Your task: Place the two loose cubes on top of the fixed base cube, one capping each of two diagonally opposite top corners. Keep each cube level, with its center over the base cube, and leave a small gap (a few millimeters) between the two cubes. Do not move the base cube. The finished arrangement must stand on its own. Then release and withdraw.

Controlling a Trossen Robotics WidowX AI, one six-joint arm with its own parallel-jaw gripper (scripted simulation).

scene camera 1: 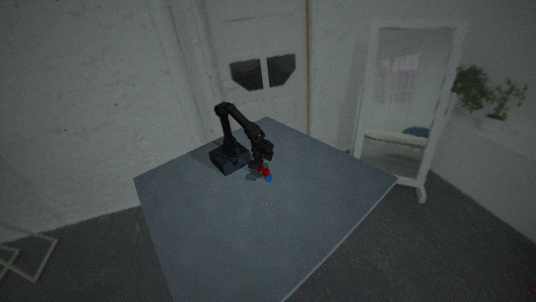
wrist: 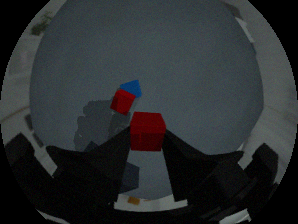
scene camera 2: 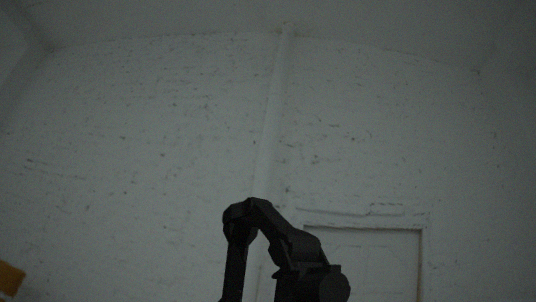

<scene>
My gripper (wrist: 146,130) carries a red cube (wrist: 147,129).
</scene>
